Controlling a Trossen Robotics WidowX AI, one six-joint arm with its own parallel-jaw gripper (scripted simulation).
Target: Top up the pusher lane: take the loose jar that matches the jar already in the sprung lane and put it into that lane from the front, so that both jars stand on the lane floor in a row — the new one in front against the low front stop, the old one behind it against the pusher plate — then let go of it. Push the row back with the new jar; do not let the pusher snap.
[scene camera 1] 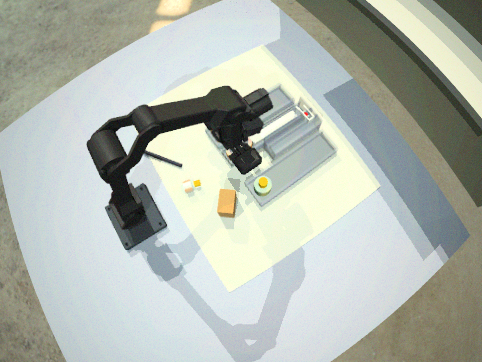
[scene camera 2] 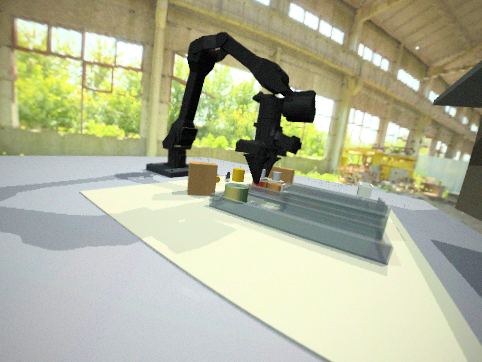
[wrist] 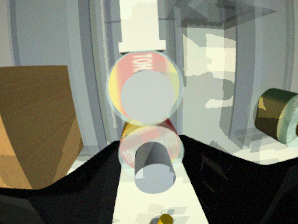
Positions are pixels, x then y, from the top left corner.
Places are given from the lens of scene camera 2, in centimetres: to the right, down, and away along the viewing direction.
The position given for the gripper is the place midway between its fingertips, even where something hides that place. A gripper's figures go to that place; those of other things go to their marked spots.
gripper [scene camera 2: 259, 182]: 5, 0, 48
brown box [scene camera 2: 202, 176]: -8, -1, 40
grey pusher rack [scene camera 2: 367, 210]: 22, 5, 30
